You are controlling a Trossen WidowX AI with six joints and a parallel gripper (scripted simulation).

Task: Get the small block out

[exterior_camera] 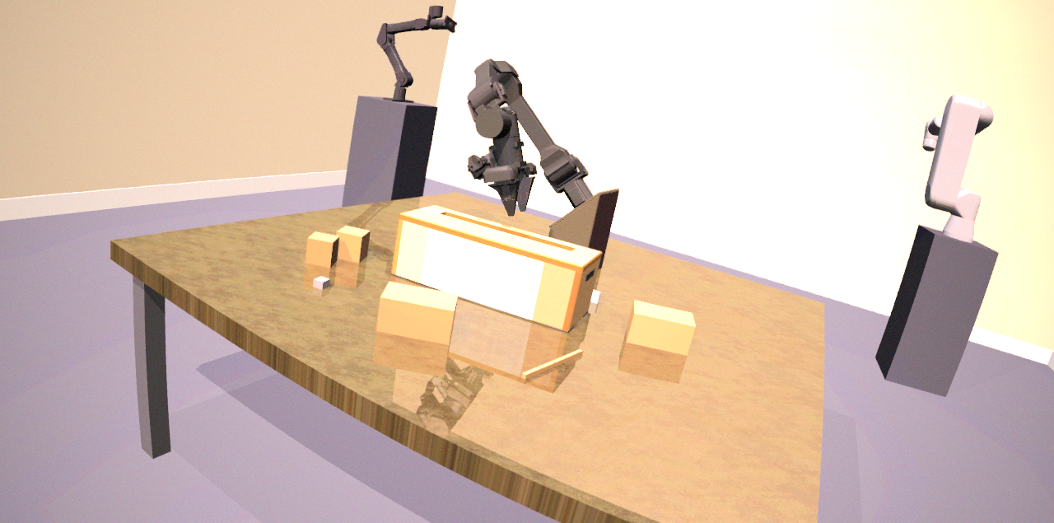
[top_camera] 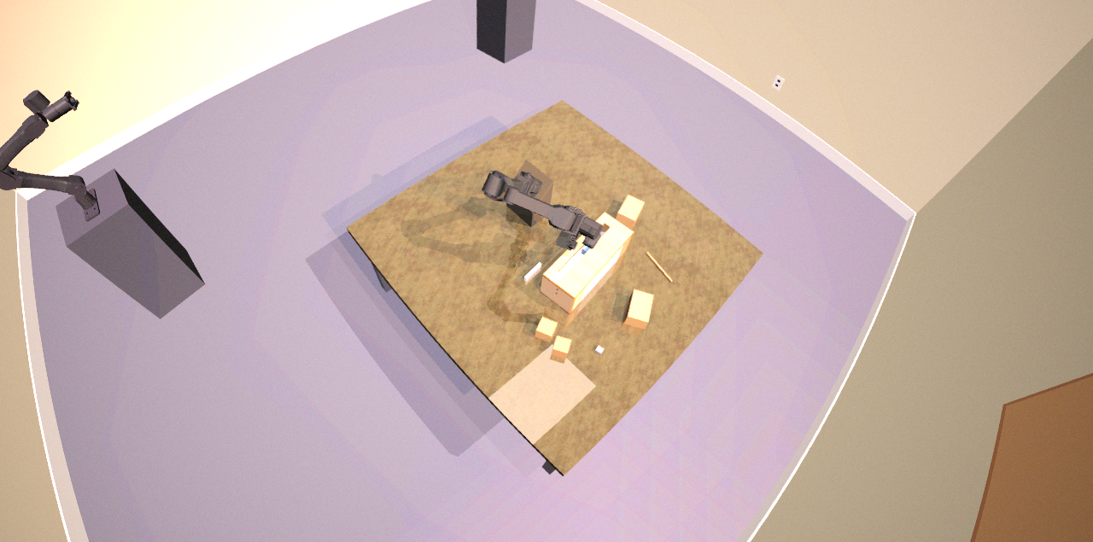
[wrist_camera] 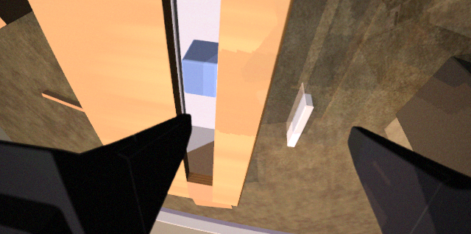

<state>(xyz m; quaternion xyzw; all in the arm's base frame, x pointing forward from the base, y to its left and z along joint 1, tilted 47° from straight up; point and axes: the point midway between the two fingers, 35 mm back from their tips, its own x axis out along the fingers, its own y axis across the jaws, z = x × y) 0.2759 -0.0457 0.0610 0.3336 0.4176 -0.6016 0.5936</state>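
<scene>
The clear-fronted box lies 10 cm below my gripper tip and 3 cm ahead of it. Round my gripper tip: light-blue block 7 cm below, 5 cm ahead, 2 cm to the left; then thin wooden stick 29 cm ahead, 22 cm to the left, 15 cm below.
</scene>
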